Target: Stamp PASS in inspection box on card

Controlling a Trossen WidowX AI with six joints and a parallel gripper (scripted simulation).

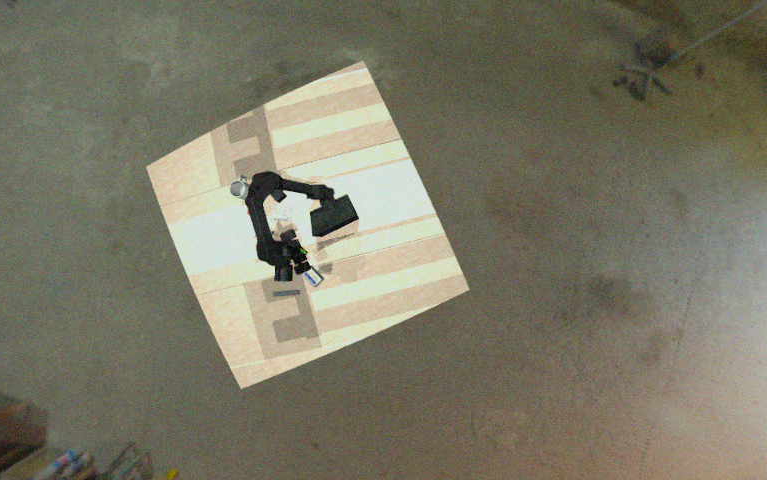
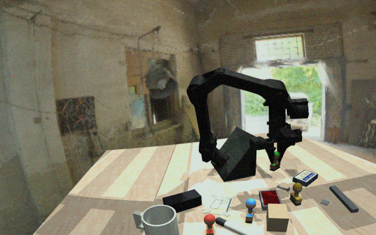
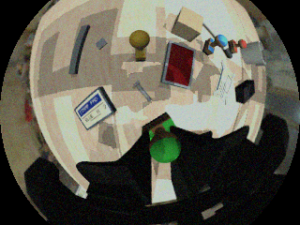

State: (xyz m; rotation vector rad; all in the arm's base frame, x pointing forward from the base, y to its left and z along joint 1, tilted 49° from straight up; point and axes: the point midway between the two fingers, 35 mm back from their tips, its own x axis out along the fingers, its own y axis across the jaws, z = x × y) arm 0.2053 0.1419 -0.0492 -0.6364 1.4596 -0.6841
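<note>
Now: gripper tip 90 mm short of the red ink pad, 70 mm to the left of it and 80 mm above it. Round my gripper tip: green-knobbed stamp: right at my gripper tip; then yellow-knobbed stamp: 130 mm ahead, 60 mm below; then blue-knobbed stamp: 140 mm ahead, 160 mm to the right, 60 mm below.
</note>
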